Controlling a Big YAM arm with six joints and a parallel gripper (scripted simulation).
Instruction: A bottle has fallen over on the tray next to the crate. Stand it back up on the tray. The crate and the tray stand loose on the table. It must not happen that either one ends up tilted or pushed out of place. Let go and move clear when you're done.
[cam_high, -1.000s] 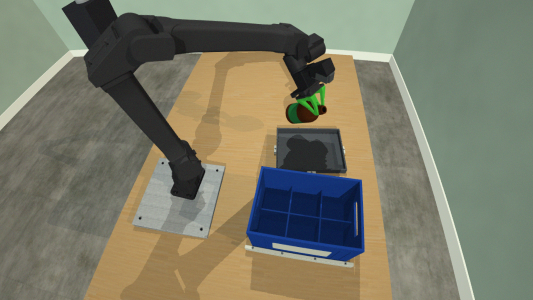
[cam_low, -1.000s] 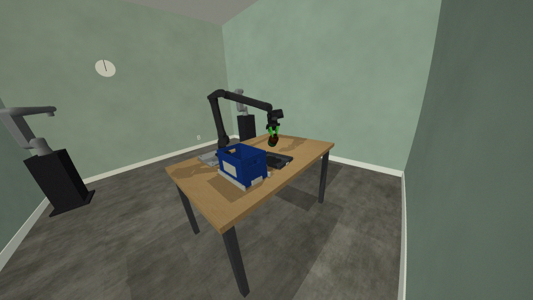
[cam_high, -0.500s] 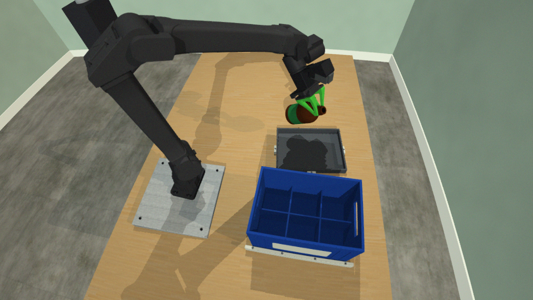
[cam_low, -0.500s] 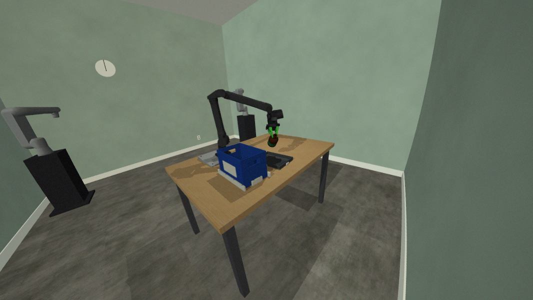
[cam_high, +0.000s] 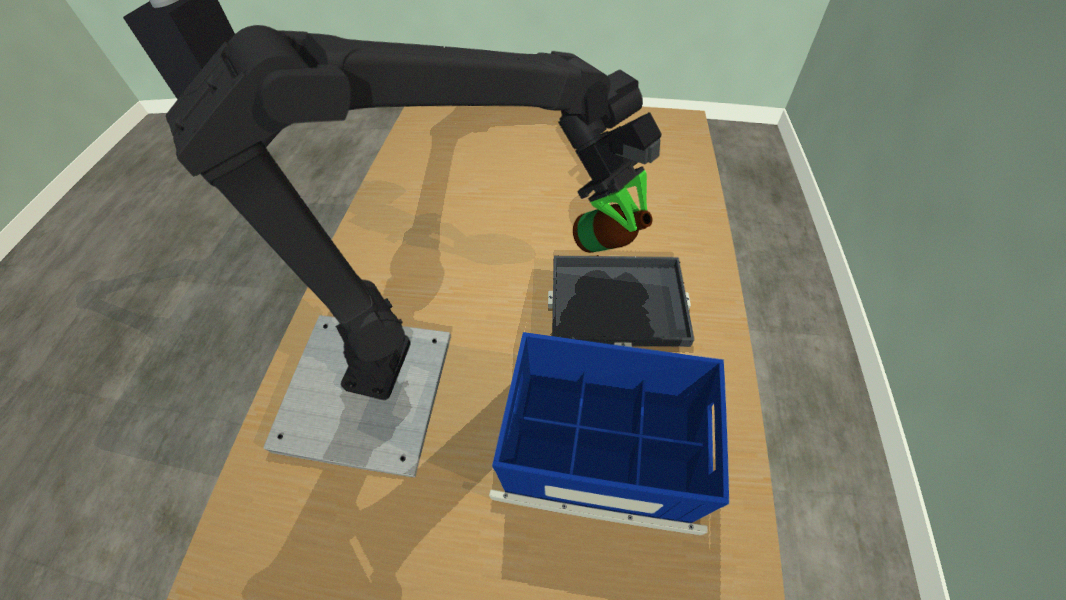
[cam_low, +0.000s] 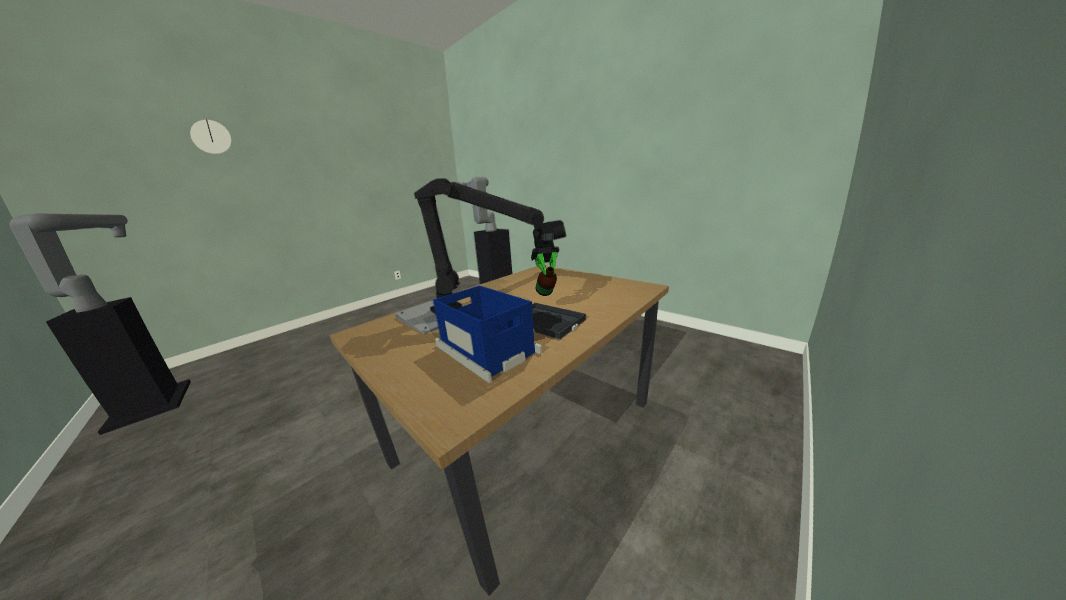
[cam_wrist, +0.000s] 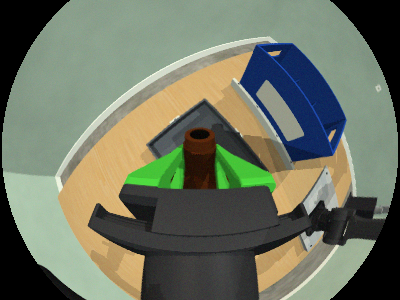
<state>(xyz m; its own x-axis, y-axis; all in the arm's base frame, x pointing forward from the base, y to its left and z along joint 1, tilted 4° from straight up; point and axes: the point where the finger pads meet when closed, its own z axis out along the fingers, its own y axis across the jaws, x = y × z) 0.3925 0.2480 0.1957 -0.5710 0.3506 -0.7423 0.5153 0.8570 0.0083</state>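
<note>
Now: the brown bottle 3 cm behind my hand, 2 cm to the left of it and 4 cm below it. The rest, counted from my hand: blue crate: 31 cm to the right, 11 cm below; then dark grey tray: 3 cm to the right, 18 cm below.
</note>
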